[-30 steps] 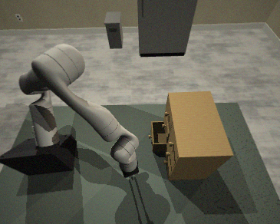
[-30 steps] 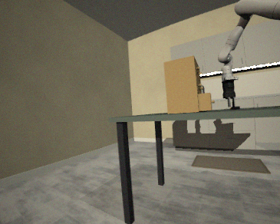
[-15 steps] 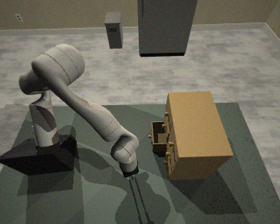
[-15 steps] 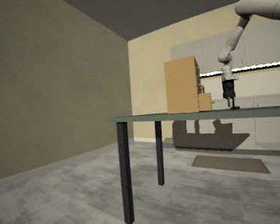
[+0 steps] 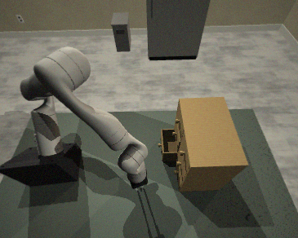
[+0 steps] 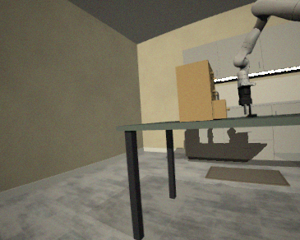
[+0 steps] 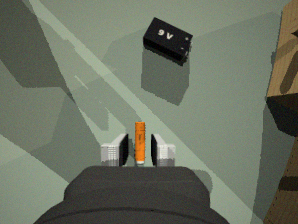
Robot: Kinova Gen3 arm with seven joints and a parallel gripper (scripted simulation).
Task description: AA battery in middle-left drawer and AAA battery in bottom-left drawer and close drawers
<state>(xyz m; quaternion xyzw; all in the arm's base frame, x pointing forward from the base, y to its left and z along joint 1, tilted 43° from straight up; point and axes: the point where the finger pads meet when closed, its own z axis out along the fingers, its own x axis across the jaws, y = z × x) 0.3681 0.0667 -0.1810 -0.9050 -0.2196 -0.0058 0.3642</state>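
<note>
The thin orange battery lies 3 cm below my hand. The rest, counted from my hand: green battery 27 cm ahead, 17 cm to the left, 9 cm above; small black block 1 cm behind, 11 cm to the left, 3 cm below.
</note>
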